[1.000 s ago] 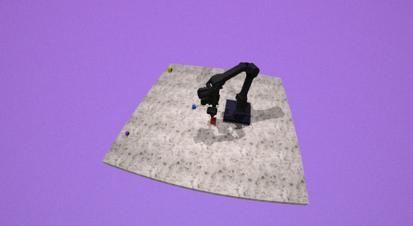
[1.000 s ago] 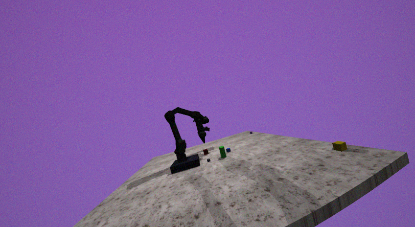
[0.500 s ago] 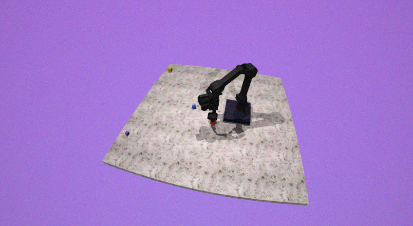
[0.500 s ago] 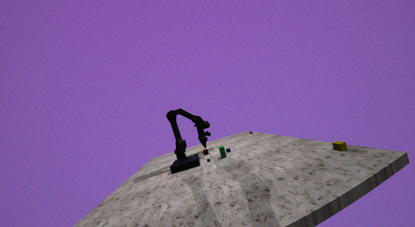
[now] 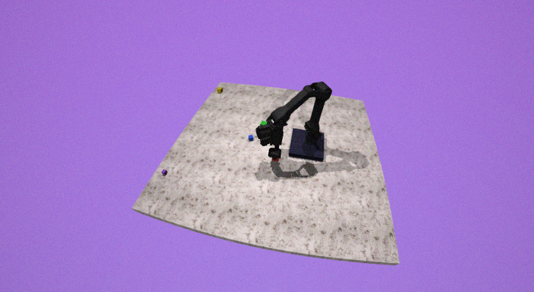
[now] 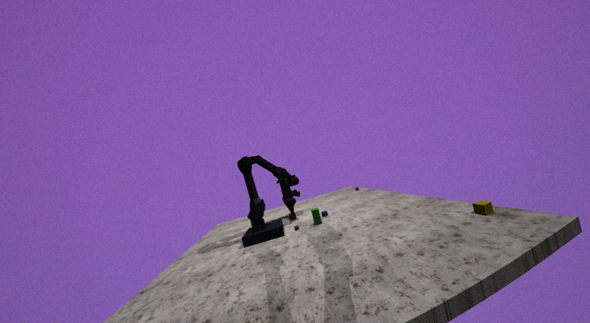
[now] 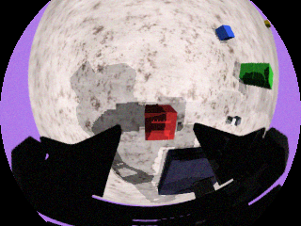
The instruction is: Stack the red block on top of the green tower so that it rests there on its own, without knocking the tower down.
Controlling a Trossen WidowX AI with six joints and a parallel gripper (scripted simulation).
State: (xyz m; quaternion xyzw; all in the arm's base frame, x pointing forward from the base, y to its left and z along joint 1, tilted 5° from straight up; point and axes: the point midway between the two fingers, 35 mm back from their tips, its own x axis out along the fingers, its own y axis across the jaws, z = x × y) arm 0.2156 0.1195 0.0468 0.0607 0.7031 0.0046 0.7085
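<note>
My gripper tip is now 20 mm above the red block. From my gripper tip the other things lie so: blue cube 160 mm ahead, 150 mm to the right, 30 mm below; then purple cube 610 mm ahead, 160 mm to the left, 30 mm below; then tiny dark cube 200 mm to the right, 30 mm below, 30 mm behind.
</note>
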